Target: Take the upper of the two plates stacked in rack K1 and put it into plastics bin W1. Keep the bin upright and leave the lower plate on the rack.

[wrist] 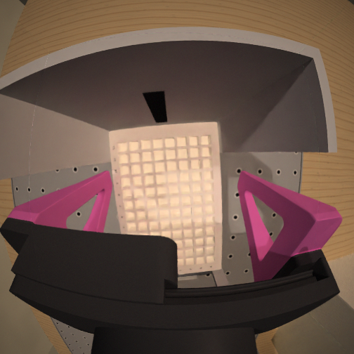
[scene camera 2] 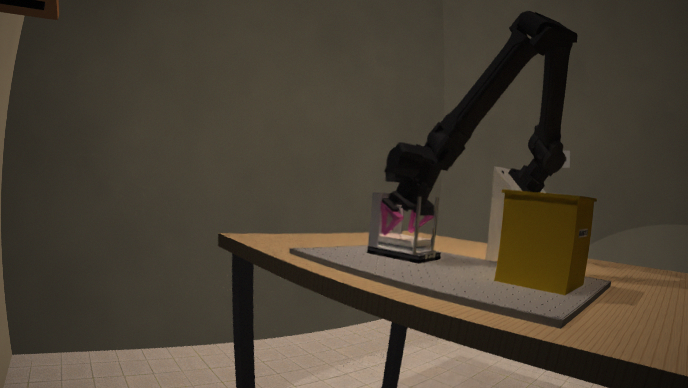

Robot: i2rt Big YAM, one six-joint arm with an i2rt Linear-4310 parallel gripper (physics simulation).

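Places are measured from the arm's base along level axes (x ahead, y left, z up), in centimetres.
Where they show: gripper, fingertip midpoint: [scene camera 2: 397,232]; arm's base, origin of the base link: [scene camera 2: 525,187].
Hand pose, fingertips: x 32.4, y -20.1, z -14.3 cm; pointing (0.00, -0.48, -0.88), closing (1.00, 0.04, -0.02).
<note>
Each offset is from my fingertips to the top centre of the thing. Level surfaces: height alone.
My gripper [scene camera 2: 407,233] [wrist: 174,177] is open, with its pink fingers down inside rack K1 @(dx +0.2, dy +3.4, dz +9.5 cm) [scene camera 2: 403,256] [wrist: 324,100], a little above the plates. The upper plate @(dx +0.3, dy +2.4, dz -0.7 cm) [scene camera 2: 407,239] [wrist: 167,200] is pale, with a grid of square wells. In the wrist view it lies between the two fingertips, one finger on each side with a gap. The lower plate [scene camera 2: 402,245] shows as a pale band beneath it in the scene view; in the wrist view the upper plate hides it. Plastics bin W1 @(dx -1.2, dy +42.6, dz +12.6 cm) [scene camera 2: 537,242] is yellow and stands upright at the right.
The rack has a high wall and side walls around one end of the plates, and thin upright posts [scene camera 2: 419,225] at another side. The rack and bin stand on a grey perforated board @(dz -5.4 cm) [scene camera 2: 465,285] on the wooden table @(dz -6.6 cm) [scene camera 2: 645,320]. A white upright block [scene camera 2: 496,220] stands behind the bin.
</note>
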